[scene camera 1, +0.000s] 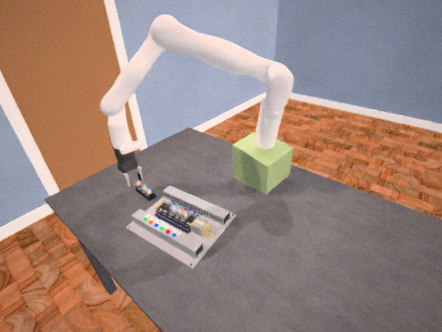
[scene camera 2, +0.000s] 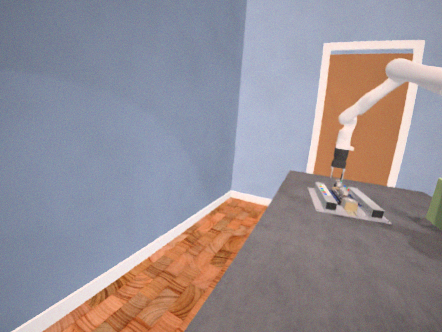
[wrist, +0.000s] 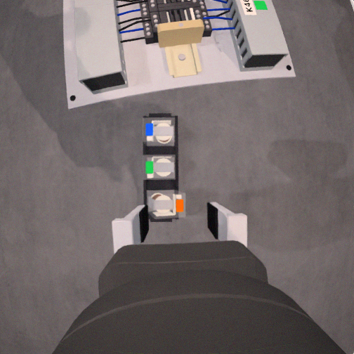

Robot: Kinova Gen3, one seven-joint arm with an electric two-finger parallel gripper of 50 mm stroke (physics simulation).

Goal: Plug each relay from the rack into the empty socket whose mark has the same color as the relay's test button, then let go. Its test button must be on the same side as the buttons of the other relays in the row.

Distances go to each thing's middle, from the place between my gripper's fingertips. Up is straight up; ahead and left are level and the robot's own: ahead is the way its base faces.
Right now my hand is 1 cm past the black rack [wrist: 149, 184], 4 cm to the right of it and 4 cm above it. From my hand the other things lie so: panel [scene camera 1: 153, 239]: 5 cm ahead, 28 cm to the left, 5 cm below.
